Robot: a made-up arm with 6 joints.
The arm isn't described. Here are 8 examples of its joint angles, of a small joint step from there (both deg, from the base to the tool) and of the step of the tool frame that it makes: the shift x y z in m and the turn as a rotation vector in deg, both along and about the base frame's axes.
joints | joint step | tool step
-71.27 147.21 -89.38 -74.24 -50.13 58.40 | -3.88 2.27 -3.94 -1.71 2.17 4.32 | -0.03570 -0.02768 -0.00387 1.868 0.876 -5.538
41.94 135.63 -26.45 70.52 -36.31 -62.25 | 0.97 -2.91 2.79 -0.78 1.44 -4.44 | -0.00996 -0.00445 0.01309 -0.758 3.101 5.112
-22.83 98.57 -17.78 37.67 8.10 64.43 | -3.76 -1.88 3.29 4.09 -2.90 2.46 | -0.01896 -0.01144 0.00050 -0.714 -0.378 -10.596
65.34 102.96 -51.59 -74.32 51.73 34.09 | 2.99 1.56 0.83 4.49 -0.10 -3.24 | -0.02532 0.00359 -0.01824 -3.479 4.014 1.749
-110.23 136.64 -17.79 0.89 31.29 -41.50 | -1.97 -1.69 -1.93 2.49 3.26 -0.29 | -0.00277 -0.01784 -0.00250 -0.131 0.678 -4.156
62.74 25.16 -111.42 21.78 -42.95 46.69 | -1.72 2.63 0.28 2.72 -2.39 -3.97 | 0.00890 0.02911 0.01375 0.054 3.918 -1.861
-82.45 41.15 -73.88 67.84 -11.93 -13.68 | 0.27 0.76 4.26 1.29 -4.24 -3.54 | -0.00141 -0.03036 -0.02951 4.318 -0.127 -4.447
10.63 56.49 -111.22 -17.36 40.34 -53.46 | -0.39 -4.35 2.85 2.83 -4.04 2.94 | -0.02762 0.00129 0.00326 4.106 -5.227 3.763
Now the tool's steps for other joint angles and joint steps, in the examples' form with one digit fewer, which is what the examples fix.
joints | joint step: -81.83 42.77 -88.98 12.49 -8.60 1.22 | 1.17 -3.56 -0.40 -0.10 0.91 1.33
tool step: -0.0028 0.0408 0.0085 -3.01 -0.89 2.37
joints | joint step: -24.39 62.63 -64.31 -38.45 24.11 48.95 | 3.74 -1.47 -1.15 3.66 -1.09 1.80
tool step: 0.0088 0.0311 0.0200 3.35 -5.64 4.55
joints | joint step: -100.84 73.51 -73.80 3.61 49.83 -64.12 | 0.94 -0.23 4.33 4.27 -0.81 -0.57
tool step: 0.0158 0.0018 -0.0301 2.50 -4.40 1.51
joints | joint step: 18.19 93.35 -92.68 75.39 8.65 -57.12 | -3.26 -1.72 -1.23 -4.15 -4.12 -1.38
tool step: 0.0083 -0.0399 0.0230 -3.67 -5.56 -7.70
